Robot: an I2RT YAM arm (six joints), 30 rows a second.
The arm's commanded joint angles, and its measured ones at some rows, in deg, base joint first. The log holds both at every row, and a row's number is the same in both.
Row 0, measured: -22.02, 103.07, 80.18, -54.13, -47.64, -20.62
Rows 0 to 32, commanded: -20.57, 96.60, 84.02, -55.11, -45.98, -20.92; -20.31, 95.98, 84.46, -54.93, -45.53, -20.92; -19.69, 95.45, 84.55, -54.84, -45.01, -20.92; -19.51, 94.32, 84.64, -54.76, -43.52, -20.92; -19.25, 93.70, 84.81, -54.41, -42.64, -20.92; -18.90, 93.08, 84.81, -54.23, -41.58, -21.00; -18.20, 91.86, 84.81, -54.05, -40.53, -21.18; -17.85, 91.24, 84.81, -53.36, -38.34, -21.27; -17.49, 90.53, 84.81, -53.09, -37.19, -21.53; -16.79, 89.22, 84.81, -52.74, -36.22, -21.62; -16.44, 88.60, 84.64, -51.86, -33.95, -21.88; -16.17, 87.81, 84.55, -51.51, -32.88, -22.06; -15.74, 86.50, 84.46, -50.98, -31.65, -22.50; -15.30, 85.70, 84.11, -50.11, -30.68, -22.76; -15.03, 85.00, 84.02, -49.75, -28.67, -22.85; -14.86, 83.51, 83.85, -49.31, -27.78, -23.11; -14.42, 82.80, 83.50, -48.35, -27.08, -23.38; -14.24, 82.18, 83.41, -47.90, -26.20, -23.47; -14.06, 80.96, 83.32, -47.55, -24.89, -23.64; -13.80, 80.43, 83.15, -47.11, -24.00, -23.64; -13.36, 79.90, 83.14, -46.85, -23.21, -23.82; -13.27, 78.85, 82.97, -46.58, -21.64, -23.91; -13.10, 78.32, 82.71, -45.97, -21.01, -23.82; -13.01, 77.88, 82.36, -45.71, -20.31, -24.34; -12.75, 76.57, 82.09, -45.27, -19.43, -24.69; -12.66, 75.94, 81.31, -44.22, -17.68, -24.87; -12.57, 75.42, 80.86, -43.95, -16.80, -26.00; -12.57, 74.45, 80.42, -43.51, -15.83, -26.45; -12.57, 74.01, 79.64, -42.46, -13.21, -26.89; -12.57, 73.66, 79.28, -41.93, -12.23, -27.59; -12.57, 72.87, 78.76, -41.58, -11.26, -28.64; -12.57, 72.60, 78.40, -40.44, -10.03, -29.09; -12.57, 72.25, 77.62, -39.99, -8.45, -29.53
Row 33, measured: -12.73, 75.53, 79.35, -46.52, -16.51, -26.09
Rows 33 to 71, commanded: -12.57, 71.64, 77.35, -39.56, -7.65, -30.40; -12.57, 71.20, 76.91, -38.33, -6.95, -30.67; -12.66, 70.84, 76.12, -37.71, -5.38, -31.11; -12.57, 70.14, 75.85, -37.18, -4.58, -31.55; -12.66, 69.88, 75.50, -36.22, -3.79, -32.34; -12.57, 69.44, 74.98, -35.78, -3.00, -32.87; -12.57, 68.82, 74.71, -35.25, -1.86, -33.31; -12.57, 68.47, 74.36, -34.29, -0.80, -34.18; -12.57, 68.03, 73.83, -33.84, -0.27, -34.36; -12.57, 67.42, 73.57, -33.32, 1.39, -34.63; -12.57, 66.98, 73.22, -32.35, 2.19, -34.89; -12.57, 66.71, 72.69, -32.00, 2.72, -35.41; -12.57, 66.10, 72.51, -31.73, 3.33, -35.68; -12.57, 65.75, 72.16, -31.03, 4.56, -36.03; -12.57, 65.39, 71.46, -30.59, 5.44, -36.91; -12.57, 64.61, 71.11, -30.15, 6.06, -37.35; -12.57, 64.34, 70.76, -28.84, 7.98, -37.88; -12.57, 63.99, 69.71, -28.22, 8.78, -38.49; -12.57, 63.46, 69.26, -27.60, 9.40, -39.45; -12.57, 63.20, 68.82, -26.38, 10.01, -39.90; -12.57, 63.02, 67.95, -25.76, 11.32, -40.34; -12.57, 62.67, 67.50, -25.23, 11.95, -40.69; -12.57, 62.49, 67.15, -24.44, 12.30, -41.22; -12.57, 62.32, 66.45, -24.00, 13.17, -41.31; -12.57, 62.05, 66.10, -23.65, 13.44, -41.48; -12.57, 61.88, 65.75, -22.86, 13.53, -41.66; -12.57, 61.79, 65.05, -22.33, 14.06, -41.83; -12.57, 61.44, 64.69, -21.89, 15.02, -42.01; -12.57, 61.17, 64.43, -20.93, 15.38, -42.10; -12.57, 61.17, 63.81, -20.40, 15.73, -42.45; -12.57, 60.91, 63.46, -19.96, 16.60, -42.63; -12.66, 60.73, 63.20, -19.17, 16.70, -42.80; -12.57, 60.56, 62.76, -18.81, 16.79, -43.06; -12.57, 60.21, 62.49, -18.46, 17.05, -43.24; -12.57, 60.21, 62.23, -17.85, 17.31, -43.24; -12.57, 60.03, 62.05, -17.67, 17.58, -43.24; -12.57, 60.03, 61.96, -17.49, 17.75, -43.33; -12.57, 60.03, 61.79, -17.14, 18.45, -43.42; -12.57, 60.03, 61.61, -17.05, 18.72, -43.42
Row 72, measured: -12.75, 62.35, 61.56, -24.32, 14.61, -42.04
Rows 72 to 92, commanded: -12.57, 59.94, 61.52, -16.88, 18.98, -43.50; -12.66, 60.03, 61.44, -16.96, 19.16, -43.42; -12.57, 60.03, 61.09, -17.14, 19.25, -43.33; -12.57, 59.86, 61.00, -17.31, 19.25, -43.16; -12.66, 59.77, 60.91, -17.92, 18.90, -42.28; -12.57, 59.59, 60.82, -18.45, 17.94, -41.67; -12.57, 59.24, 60.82, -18.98, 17.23, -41.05; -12.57, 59.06, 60.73, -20.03, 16.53, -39.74; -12.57, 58.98, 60.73, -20.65, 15.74, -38.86; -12.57, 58.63, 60.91, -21.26, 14.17, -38.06; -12.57, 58.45, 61.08, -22.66, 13.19, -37.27; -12.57, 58.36, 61.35, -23.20, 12.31, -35.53; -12.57, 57.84, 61.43, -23.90, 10.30, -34.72; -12.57, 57.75, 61.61, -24.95, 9.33, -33.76; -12.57, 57.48, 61.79, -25.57, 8.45, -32.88; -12.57, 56.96, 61.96, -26.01, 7.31, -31.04; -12.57, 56.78, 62.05, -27.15, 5.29, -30.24; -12.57, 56.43, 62.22, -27.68, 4.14, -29.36; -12.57, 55.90, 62.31, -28.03, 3.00, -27.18; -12.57, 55.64, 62.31, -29.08, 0.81, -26.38; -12.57, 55.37, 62.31, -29.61, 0.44, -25.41
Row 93, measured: -12.71, 57.78, 60.38, -26.55, 8.67, -32.40
